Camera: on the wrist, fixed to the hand. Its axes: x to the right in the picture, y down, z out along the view.
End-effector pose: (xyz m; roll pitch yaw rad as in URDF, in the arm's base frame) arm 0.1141 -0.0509 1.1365 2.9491 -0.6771 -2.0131
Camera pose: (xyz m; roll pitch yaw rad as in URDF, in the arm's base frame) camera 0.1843 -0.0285 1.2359 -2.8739 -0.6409 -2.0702
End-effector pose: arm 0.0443 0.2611 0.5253 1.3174 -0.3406 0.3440
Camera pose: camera 0.0482 0.3746 0.4761 1.7552 -0.3883 0.3088
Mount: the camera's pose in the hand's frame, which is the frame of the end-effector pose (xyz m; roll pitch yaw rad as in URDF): 0.0231 -0.0320 -0.1173 0.4244 -0.0435 0.0382
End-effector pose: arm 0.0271 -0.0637 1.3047 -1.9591 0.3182 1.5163
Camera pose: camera 0.1259 -0.0239 1.3678 -1.5245 0.3699 1.5440
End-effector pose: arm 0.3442 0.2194 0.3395 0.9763 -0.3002 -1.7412
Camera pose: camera 0.4139 0.1573 0.2582 1.4066 -0.3562 -1.7568
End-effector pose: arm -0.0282 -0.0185 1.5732 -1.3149 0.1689 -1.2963
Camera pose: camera -0.1390 -0.0736 1.5706 -0.8801 0.1946 -1.2436
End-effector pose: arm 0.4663 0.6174 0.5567 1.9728 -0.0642 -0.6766
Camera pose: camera 0.5589 0.6976 0.5746 2.4021 -0.0822 -0.7318
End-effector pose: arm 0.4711 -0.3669 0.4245 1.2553 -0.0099 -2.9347
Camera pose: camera 0.4687 -0.4712 0.3579 1.6816 -0.0597 -2.9643
